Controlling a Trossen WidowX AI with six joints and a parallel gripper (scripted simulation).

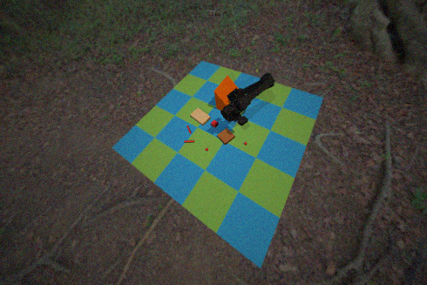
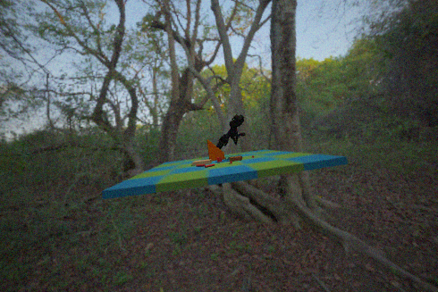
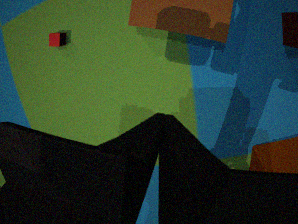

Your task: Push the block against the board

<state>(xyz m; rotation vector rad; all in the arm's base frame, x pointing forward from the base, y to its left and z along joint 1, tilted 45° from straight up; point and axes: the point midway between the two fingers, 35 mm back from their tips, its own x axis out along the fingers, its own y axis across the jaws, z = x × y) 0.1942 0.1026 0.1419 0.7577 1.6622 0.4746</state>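
Now: the small red cube 160 mm to the right of my gripper tip, 110 mm below it and 50 mm ahead of it. From my gripper tip the other things lie so: board: 320 mm to the right, 110 mm below, 60 mm ahead; then square block: 110 mm below, 90 mm ahead, 20 mm to the right.
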